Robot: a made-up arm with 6 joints.
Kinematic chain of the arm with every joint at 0, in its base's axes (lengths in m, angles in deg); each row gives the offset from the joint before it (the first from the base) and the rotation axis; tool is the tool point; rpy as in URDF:
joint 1: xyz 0 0 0.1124 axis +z
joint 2: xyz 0 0 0 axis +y
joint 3: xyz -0.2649 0 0.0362 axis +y
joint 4: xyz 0.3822 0 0.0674 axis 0.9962 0 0.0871
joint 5: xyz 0 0 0 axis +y
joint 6: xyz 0.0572 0 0.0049 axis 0.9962 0 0.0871
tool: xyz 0 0 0 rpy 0 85 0
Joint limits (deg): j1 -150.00..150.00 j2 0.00..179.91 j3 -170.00..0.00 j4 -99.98..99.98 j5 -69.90..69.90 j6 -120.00..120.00
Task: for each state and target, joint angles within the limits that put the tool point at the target. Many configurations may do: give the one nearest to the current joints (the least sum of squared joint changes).
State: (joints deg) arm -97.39 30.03 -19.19 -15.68 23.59 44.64
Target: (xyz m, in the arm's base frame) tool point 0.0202 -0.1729 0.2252
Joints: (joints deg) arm -81.13 7.08 -7.52 -12.27 33.18 44.64
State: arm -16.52 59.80 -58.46 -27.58 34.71 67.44
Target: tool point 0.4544 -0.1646 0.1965
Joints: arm -18.38 99.77 -70.49 -28.20 28.27 67.44
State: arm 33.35 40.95 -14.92 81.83 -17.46 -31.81
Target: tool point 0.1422 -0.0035 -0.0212
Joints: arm 13.01 76.29 0.00 98.62 -38.72 -31.81
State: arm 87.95 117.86 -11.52 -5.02 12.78 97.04
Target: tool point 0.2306 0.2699 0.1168
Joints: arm 49.70 81.78 -37.52 -6.33 11.51 97.04
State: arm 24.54 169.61 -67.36 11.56 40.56 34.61
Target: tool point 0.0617 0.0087 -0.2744
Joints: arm 7.51 174.44 -51.61 0.81 43.02 34.61
